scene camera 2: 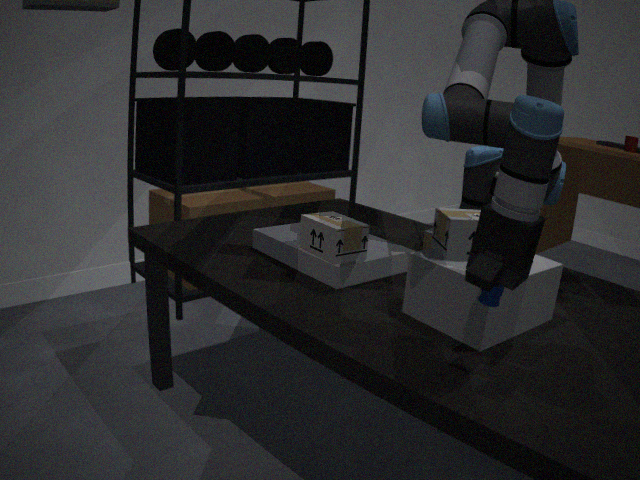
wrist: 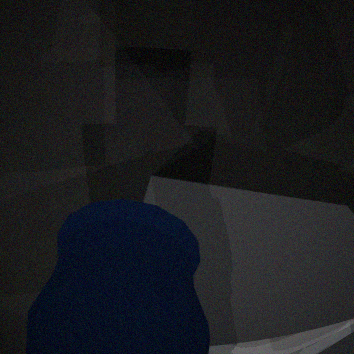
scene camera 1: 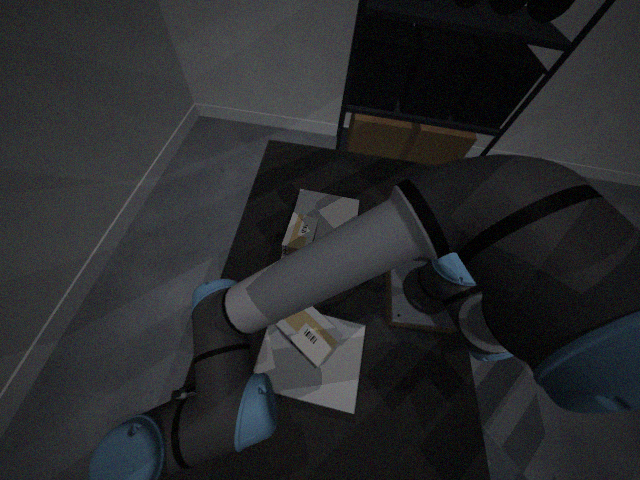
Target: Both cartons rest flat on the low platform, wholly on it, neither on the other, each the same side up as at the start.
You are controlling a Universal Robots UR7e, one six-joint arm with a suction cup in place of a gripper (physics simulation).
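Places are measured from the arm's base along level axes (x left, y up, z ahead), in metres.
Where they show: hand, tool point: (scene camera 2: pixel 488 301) (wrist: pixel 126 258); arm's base, link origin: (scene camera 1: pixel 426 290).
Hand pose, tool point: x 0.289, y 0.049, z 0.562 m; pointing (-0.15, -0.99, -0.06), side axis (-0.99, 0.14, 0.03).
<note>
Things, the pixels of their top centre, and the offset from my tool point. Level surfaces: height alone.
- low white platform, top centre: (scene camera 2: pixel 332 239) (scene camera 1: pixel 323 227) dy -0.068, dx -0.517, dz -0.228 m
- tall white block, top centre: (scene camera 2: pixel 490 258) (scene camera 1: pixel 311 353) dy +0.004, dx -0.092, dz -0.197 m
- dark table, surface height: dy -0.116 m
The low white platform (scene camera 1: pixel 338 204) (scene camera 2: pixel 276 240) bears one carton (scene camera 1: pixel 301 230) (scene camera 2: pixel 333 235), taped face up, arrows upright. In scene camera 1 my arm covers part of both. The other carton (scene camera 1: pixel 310 335) (scene camera 2: pixel 454 229) is on the tall white block (scene camera 1: pixel 338 400) (scene camera 2: pixel 439 304) (wrist: pixel 290 250), barcode face up; my wrist hides part of it in scene camera 2, and whether it lies quite flat is unclear. My blue suction cup (scene camera 2: pixel 490 297) (wrist: pixel 125 210) hangs at the block's near side, below its top edge, with nothing on it. The cup does not show in scene camera 1.
Both supports stand on a dark table (scene camera 1: pixel 413 382) (scene camera 2: pixel 310 304). The robot's brown-edged base plate (scene camera 1: pixel 400 312) is on the table beside them. A black shelf rack (scene camera 2: pixel 181 124) with brown boxes (scene camera 1: pixel 382 135) (scene camera 2: pixel 222 201) low in it stands behind. My forearm crosses above the table.
</note>
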